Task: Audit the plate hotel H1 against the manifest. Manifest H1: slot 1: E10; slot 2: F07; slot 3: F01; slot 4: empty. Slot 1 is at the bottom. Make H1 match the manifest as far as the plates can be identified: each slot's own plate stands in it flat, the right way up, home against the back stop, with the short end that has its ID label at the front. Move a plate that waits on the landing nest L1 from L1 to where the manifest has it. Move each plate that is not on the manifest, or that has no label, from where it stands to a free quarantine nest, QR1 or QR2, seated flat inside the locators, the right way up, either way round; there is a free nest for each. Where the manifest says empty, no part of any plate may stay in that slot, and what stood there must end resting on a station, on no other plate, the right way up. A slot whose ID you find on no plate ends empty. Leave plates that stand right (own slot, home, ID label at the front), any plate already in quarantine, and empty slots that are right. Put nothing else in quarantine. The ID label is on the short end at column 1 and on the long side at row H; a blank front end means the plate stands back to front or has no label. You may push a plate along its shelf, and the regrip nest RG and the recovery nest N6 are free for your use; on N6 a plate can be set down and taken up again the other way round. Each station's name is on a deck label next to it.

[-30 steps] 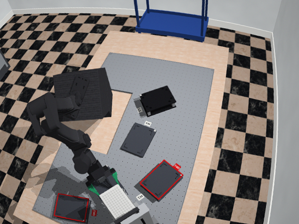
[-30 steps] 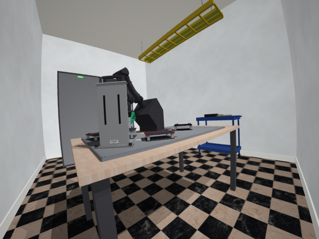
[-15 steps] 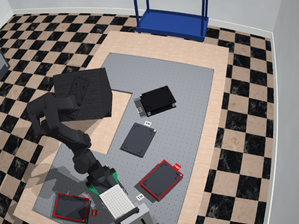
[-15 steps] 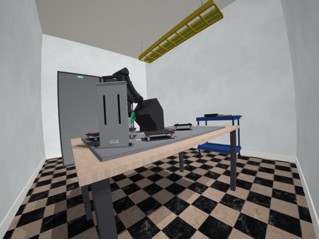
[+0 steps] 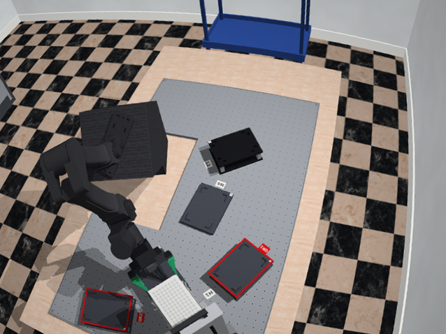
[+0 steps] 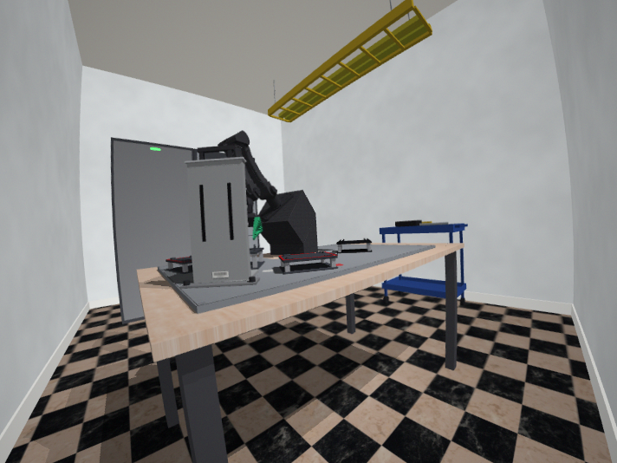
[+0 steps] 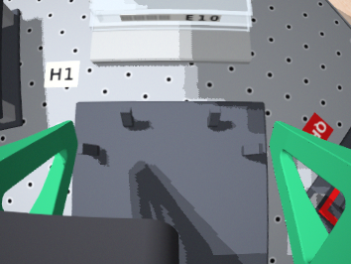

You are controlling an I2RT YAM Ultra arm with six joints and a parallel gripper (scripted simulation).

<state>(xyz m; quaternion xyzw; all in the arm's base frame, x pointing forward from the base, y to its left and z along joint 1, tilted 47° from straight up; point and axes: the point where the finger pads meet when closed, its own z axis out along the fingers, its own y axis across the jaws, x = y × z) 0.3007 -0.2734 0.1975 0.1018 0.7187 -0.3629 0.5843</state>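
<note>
The RG nest lies 4 cm behind my hand, 3 cm to the left of it and 5 cm below it. Also, from my hand: grey plate hotel H1: 16 cm ahead, 12 cm to the right, 5 cm above; then red-framed quarantine nest QR2: 16 cm behind, 13 cm to the right, 7 cm below; then H1 deck label: 12 cm ahead, 4 cm to the left, 11 cm below.
</note>
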